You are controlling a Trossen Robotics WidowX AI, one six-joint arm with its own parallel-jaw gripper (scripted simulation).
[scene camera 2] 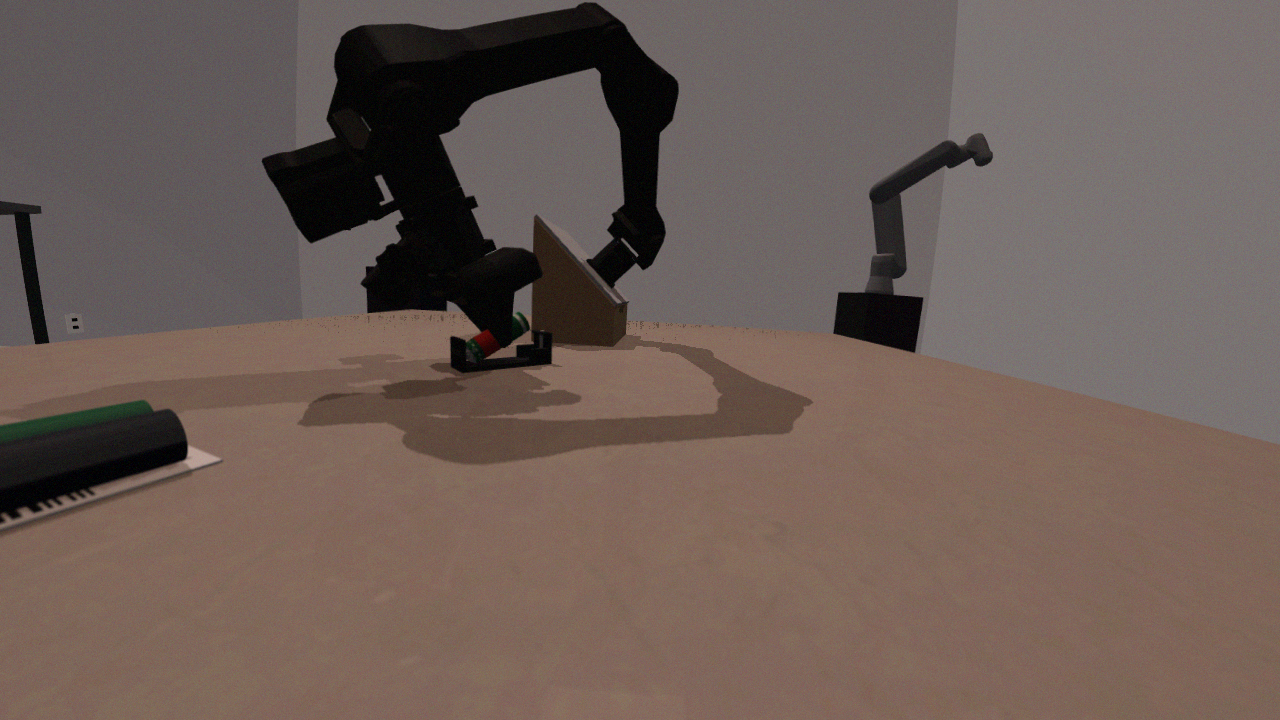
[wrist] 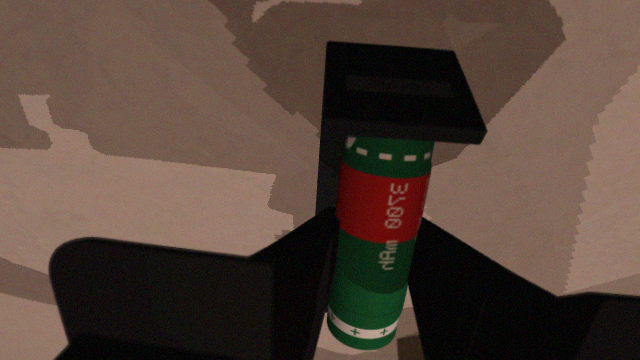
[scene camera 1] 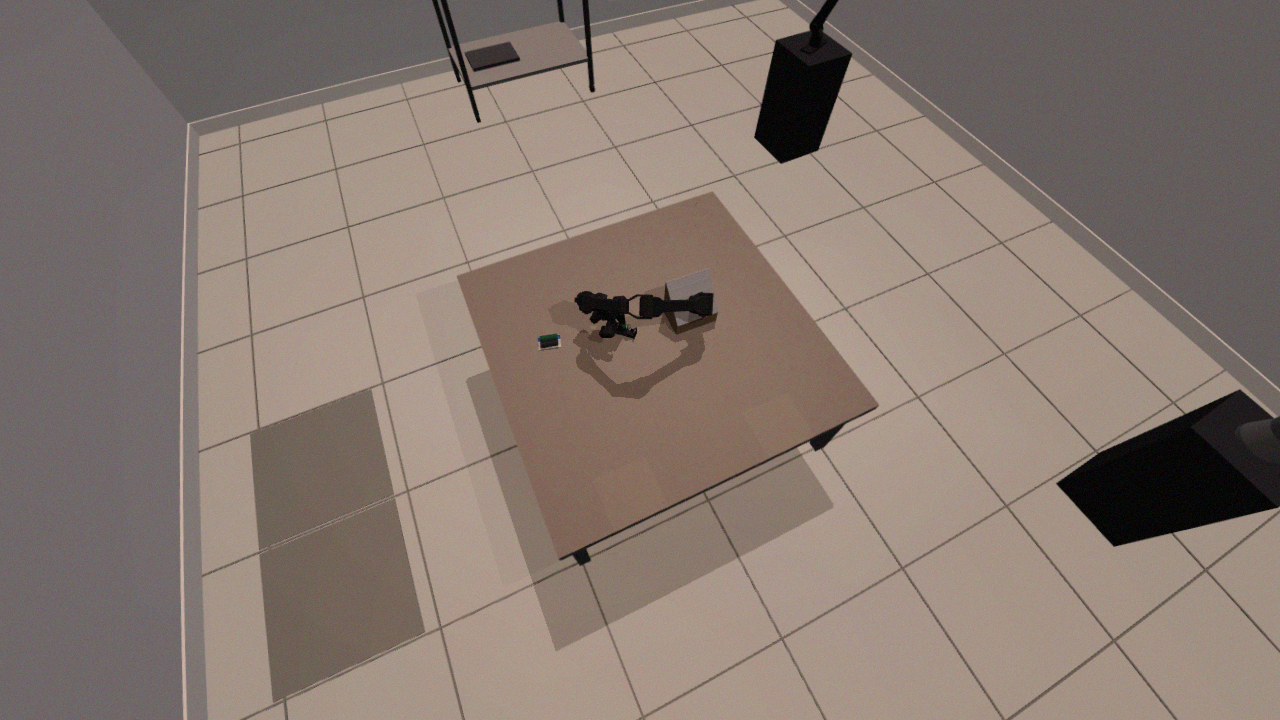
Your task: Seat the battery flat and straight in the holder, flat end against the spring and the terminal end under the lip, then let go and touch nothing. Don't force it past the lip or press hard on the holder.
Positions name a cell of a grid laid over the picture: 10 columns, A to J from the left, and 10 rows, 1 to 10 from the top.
Labels:
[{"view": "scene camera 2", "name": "my gripper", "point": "D5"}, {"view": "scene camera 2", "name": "battery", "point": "D5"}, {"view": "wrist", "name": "my gripper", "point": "F7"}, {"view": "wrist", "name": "battery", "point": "F6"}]

